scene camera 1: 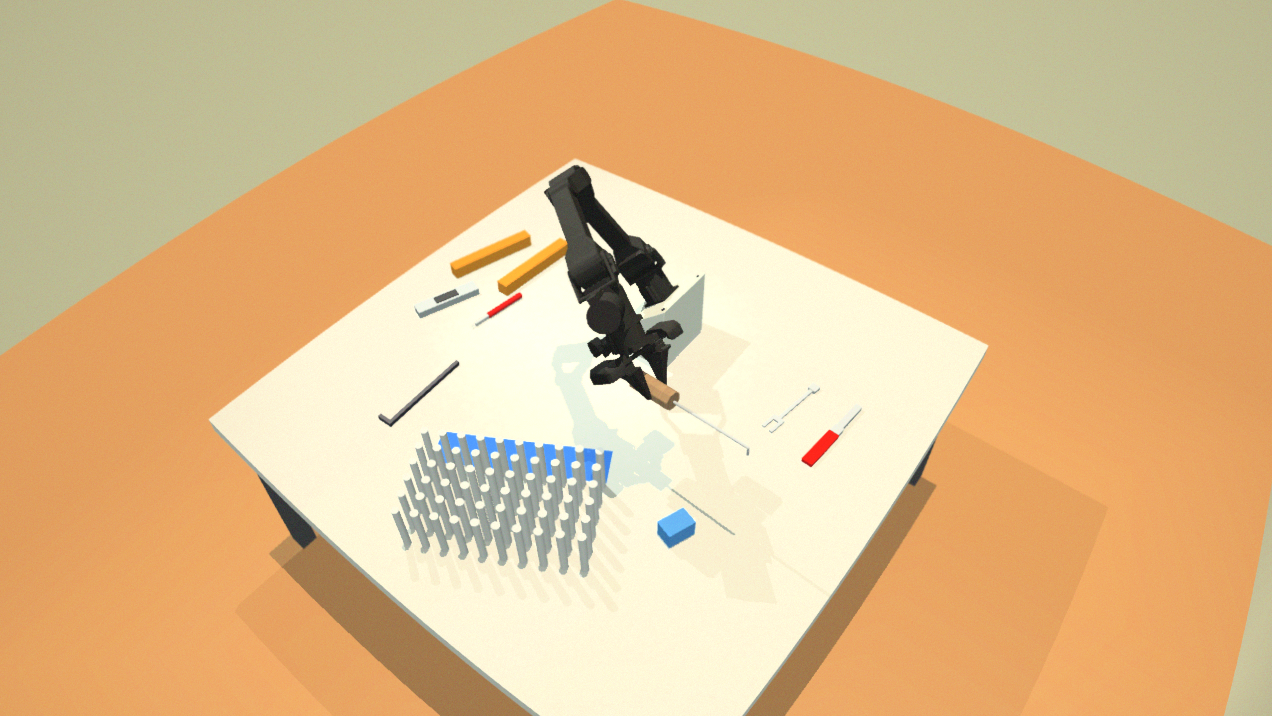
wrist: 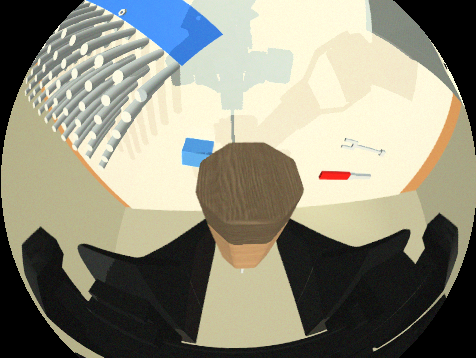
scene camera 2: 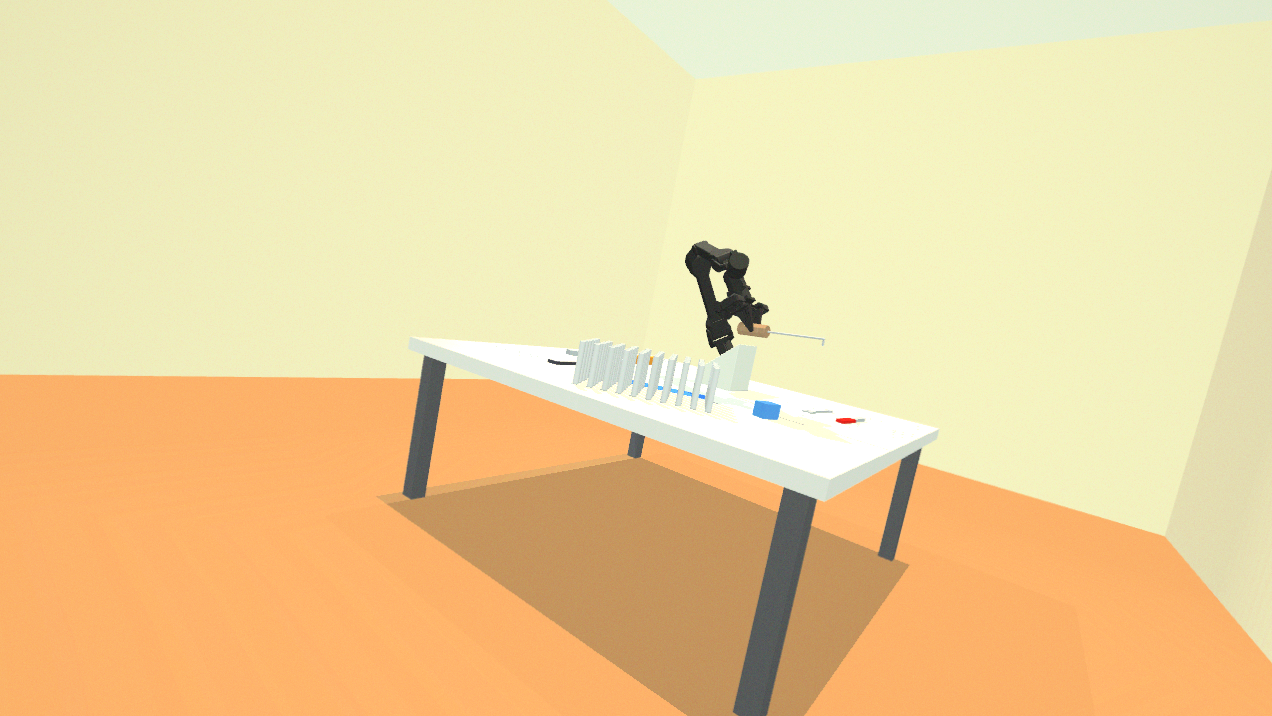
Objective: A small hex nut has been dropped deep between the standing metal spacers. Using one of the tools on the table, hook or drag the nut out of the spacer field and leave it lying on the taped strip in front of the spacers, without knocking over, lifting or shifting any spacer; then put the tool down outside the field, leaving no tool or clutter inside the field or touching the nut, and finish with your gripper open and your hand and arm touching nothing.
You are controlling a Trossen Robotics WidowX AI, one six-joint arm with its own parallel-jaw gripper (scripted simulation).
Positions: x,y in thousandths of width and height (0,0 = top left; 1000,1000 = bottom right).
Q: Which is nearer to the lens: the grey tool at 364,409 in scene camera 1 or the blue block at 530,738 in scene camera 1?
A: The blue block.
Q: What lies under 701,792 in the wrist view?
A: The gripper.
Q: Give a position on a blue block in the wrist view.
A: At 409,423
